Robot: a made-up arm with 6 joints.
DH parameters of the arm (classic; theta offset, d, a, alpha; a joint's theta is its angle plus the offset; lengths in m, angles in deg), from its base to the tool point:
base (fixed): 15.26 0 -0.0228 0
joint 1: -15.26 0.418 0.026 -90
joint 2: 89.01 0 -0.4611 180
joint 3: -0.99 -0.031 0.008 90
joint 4: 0 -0.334 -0.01 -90
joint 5: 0 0.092 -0.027 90
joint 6: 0 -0.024 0.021 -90
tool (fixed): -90 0.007 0 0
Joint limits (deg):
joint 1: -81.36..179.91
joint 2: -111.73..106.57
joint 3: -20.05..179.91
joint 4: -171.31..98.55
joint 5: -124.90..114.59
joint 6: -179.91..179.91
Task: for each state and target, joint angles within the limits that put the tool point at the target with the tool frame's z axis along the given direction. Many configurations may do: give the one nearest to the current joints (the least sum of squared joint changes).
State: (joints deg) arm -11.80 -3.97 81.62 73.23 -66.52 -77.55
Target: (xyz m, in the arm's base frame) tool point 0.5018 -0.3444 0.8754 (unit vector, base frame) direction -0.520 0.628 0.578
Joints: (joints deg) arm -34.86 35.46 36.28 94.35 -102.53 -52.82
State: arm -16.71 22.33 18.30 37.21 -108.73 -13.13
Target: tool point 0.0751 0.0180 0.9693 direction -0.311 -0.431 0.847
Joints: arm 24.05 -28.65 -14.53 67.32 -115.45 -15.36
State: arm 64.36 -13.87 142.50 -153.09 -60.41 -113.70
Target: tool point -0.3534 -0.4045 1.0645 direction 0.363 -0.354 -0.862
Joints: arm 59.47 -33.30 112.91 -149.91 -41.34 -144.97
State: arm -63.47 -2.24 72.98 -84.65 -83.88 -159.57
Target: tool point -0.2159 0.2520 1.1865 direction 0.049 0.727 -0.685
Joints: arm -53.08 -30.68 86.87 -65.31 -74.80 -158.60
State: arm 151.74 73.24 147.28 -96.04 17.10 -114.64
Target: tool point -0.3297 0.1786 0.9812 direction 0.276 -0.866 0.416
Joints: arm 151.03 61.08 176.13 -93.06 45.49 -112.88
